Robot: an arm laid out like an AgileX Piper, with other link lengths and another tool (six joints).
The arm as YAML. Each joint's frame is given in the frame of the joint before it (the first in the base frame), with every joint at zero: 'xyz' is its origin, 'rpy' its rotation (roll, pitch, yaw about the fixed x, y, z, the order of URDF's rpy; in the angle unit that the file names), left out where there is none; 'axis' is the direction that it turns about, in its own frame. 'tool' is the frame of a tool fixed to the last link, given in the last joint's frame.
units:
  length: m
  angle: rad
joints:
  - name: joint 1
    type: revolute
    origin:
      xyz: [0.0, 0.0, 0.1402]
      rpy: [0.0, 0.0, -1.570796]
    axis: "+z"
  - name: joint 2
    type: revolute
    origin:
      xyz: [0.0, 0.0, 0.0]
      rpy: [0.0, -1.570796, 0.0]
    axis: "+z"
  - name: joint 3
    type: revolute
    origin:
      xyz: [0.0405, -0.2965, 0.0]
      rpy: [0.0, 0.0, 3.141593]
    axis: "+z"
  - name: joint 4
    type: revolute
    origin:
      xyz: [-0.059, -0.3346, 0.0]
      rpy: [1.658, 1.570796, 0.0]
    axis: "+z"
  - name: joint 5
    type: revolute
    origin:
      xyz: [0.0, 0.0, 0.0]
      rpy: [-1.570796, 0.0, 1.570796]
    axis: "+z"
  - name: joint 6
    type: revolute
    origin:
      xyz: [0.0, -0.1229, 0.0]
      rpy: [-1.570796, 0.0, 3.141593]
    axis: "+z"
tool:
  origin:
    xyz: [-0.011, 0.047, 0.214]
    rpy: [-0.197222, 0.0, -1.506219]
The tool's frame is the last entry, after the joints.
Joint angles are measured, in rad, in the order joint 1, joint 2, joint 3, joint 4, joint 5, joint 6. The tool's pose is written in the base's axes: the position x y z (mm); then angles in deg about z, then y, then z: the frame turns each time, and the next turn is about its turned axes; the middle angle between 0 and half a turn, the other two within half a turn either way. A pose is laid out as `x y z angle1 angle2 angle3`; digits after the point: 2 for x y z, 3 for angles.
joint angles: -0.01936, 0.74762, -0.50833, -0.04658, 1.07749, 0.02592
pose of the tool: 249.54 -65.58 30.41 -7.082 148.996 88.260
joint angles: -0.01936, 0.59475, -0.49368, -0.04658, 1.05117, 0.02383
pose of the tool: 267.38 -65.76 66.72 -5.748 139.611 89.677
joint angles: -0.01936, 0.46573, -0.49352, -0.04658, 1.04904, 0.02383
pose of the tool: 275.16 -65.89 102.21 -5.156 132.128 90.493
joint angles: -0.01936, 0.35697, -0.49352, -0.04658, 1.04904, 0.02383
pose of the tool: 277.65 -65.94 132.44 -4.814 125.910 91.034
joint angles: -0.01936, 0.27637, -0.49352, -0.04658, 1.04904, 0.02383
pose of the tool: 277.37 -65.94 154.91 -4.621 121.301 91.383
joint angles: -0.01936, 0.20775, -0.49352, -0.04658, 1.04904, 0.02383
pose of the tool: 275.71 -65.90 173.98 -4.488 117.377 91.654
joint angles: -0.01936, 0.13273, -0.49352, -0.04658, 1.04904, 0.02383
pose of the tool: 272.40 -65.84 194.64 -4.371 113.086 91.929
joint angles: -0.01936, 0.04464, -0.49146, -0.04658, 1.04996, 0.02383
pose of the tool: 266.43 -65.73 217.08 -4.269 108.217 92.222
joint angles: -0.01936, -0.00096, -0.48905, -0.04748, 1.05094, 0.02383
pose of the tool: 262.57 -65.93 227.61 -4.271 105.800 92.318
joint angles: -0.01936, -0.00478, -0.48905, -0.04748, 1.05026, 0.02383
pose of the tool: 262.35 -65.92 228.82 -4.266 105.542 92.331
